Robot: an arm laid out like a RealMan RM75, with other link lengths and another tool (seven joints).
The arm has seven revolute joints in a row. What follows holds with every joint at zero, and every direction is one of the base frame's. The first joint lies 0.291 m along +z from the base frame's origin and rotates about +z. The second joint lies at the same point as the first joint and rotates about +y. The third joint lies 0.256 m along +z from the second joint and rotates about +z. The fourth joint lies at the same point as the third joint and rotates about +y. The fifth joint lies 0.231 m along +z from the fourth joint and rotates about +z. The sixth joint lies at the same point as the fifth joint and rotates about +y. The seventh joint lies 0.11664 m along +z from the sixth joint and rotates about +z. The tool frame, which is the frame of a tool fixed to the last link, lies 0.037 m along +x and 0.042 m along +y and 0.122 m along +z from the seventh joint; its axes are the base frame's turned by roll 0, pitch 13.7 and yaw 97.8 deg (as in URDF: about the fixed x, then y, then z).
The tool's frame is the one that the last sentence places.
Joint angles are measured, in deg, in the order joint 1, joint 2, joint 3, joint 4, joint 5, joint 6, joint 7. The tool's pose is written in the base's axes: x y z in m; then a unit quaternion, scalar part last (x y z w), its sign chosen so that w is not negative. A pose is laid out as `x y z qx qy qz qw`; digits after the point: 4 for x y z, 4 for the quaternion.
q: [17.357, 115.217, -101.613, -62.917, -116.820, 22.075, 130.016]
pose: 0.2462 0.5240 0.0486 -0.3677 0.6686 0.6055 0.2263
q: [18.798, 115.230, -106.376, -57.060, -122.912, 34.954, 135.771]
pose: 0.2416 0.5236 0.0533 -0.3945 0.6166 0.6366 0.2426
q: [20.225, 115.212, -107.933, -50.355, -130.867, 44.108, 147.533]
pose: 0.2364 0.5203 0.0566 -0.4059 0.5859 0.6679 0.2142
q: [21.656, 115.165, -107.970, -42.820, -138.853, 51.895, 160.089]
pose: 0.2352 0.5134 0.0562 -0.4162 0.5697 0.6878 0.1707
